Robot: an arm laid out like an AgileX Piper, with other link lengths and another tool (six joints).
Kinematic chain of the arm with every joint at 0, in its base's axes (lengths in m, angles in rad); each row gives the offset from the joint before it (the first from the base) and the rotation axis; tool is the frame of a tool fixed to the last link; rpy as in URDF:
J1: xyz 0 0 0.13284 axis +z
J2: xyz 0 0 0 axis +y
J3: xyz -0.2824 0 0.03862 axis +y
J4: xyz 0.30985 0 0.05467 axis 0.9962 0 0.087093
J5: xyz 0 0 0 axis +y
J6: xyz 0.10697 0 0.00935 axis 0.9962 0 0.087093
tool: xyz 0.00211 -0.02 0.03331 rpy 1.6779 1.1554 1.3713
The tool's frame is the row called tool.
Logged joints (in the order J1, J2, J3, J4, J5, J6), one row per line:
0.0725, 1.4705, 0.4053, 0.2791, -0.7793, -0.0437
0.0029, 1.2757, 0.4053, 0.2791, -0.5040, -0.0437
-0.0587, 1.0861, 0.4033, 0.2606, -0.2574, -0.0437
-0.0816, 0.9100, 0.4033, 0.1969, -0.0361, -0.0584
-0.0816, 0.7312, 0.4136, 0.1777, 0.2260, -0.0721
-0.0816, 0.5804, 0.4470, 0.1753, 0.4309, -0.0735
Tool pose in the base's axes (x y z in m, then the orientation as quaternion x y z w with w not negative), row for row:
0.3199, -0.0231, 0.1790, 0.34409, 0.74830, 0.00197, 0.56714
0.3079, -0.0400, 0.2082, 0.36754, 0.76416, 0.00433, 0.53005
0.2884, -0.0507, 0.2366, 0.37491, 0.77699, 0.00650, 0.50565
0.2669, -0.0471, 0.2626, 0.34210, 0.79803, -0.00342, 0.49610
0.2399, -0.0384, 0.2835, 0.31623, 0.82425, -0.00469, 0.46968
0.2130, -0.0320, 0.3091, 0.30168, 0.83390, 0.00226, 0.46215
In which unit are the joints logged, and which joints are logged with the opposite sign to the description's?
The joints are logged in radians. Opposite sign: J3.
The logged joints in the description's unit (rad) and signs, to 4 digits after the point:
0.0725, 1.4705, -0.4053, 0.2791, -0.7793, -0.0437
0.0029, 1.2757, -0.4053, 0.2791, -0.5040, -0.0437
-0.0587, 1.0861, -0.4033, 0.2606, -0.2574, -0.0437
-0.0816, 0.9100, -0.4033, 0.1969, -0.0361, -0.0584
-0.0816, 0.7312, -0.4136, 0.1777, 0.2260, -0.0721
-0.0816, 0.5804, -0.4470, 0.1753, 0.4309, -0.0735

